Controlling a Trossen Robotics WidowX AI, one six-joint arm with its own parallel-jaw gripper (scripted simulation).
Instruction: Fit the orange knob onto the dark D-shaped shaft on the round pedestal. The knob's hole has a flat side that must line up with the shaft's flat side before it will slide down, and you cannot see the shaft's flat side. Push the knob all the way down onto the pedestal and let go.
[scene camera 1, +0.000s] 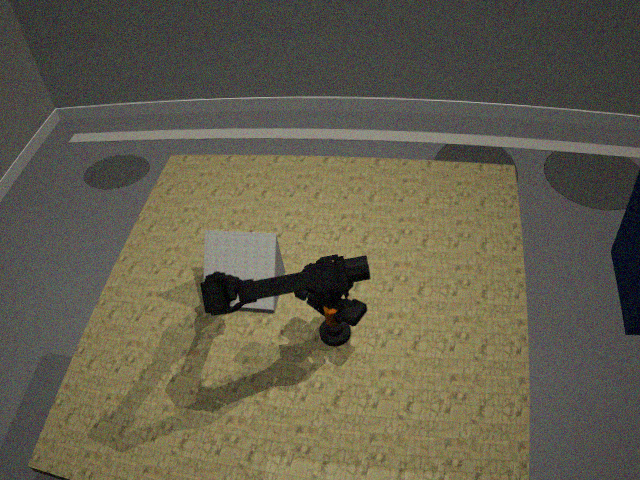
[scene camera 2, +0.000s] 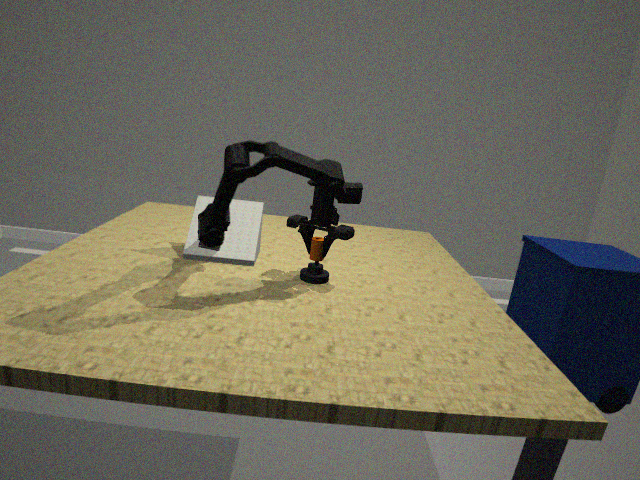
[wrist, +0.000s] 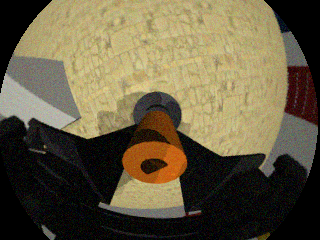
My gripper shows in scene camera 1, in scene camera 2 and in the wrist view (156, 131). One and the same spot on my gripper: (scene camera 1: 311, 302) is (scene camera 2: 301, 230).
